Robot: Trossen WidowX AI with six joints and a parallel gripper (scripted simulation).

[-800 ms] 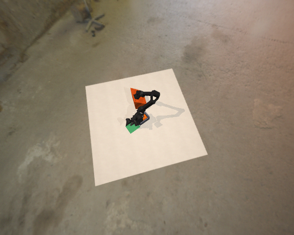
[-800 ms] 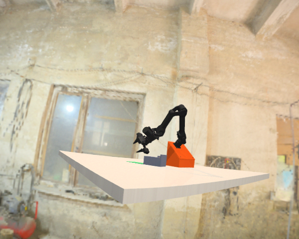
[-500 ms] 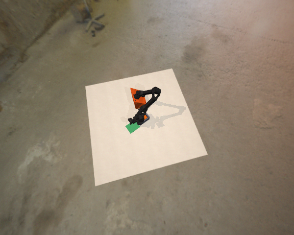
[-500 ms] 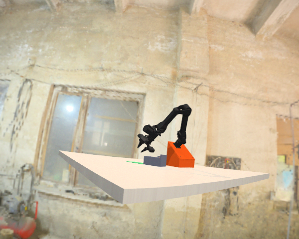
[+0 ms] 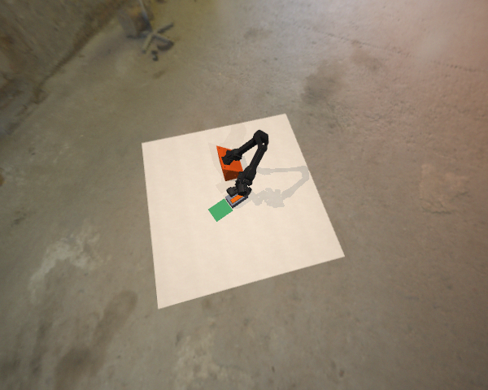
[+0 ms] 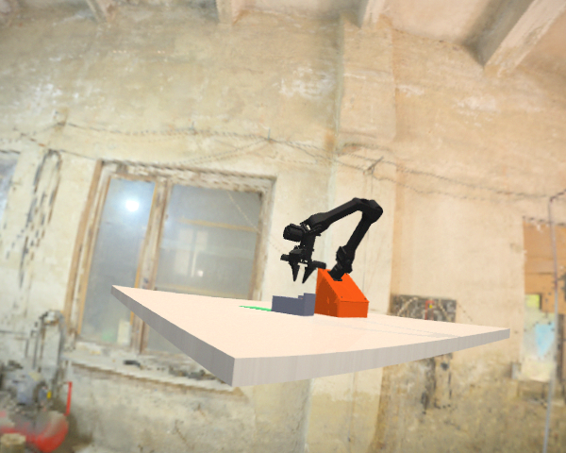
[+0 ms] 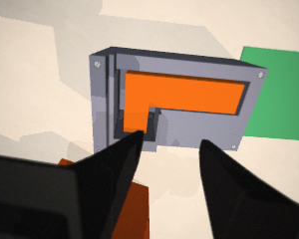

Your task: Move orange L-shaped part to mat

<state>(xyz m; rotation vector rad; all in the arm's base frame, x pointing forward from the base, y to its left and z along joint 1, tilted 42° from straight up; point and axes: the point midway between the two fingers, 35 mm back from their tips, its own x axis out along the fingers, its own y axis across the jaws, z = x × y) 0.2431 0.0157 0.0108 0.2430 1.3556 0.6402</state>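
My gripper tip is 80 mm above the orange L-shaped part. Round my gripper tip: green mat 160 mm to the right, 140 mm below, 50 mm ahead.
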